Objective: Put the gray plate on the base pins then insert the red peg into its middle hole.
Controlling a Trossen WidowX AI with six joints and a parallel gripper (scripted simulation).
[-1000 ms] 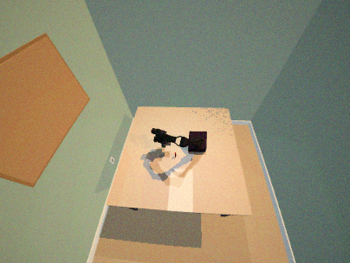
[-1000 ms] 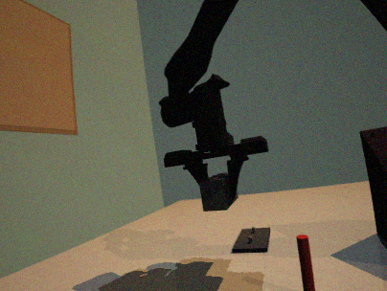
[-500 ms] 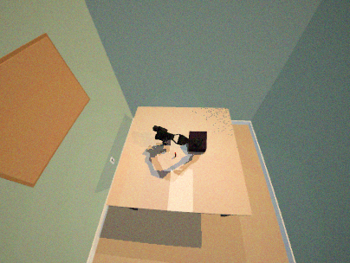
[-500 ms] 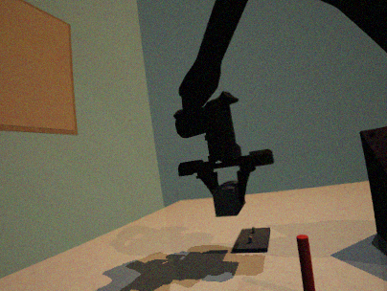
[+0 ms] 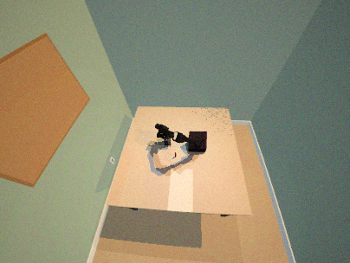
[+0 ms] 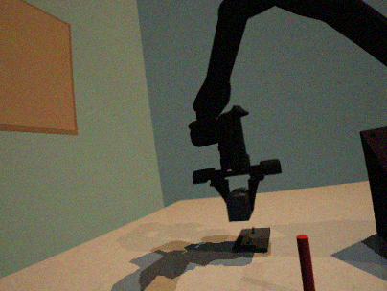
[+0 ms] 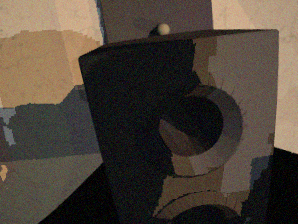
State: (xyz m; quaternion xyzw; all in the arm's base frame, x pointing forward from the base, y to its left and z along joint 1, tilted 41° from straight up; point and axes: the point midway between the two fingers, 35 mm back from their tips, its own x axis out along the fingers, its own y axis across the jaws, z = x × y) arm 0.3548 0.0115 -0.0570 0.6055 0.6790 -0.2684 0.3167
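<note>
Right now the pin base is 70 mm below my gripper tip, 20 mm to the right of it and 10 mm behind it. From my gripper tip the other things lie so: red peg: 160 mm to the left, 130 mm behind, 30 mm below; then gray plate: 30 mm above.
</note>
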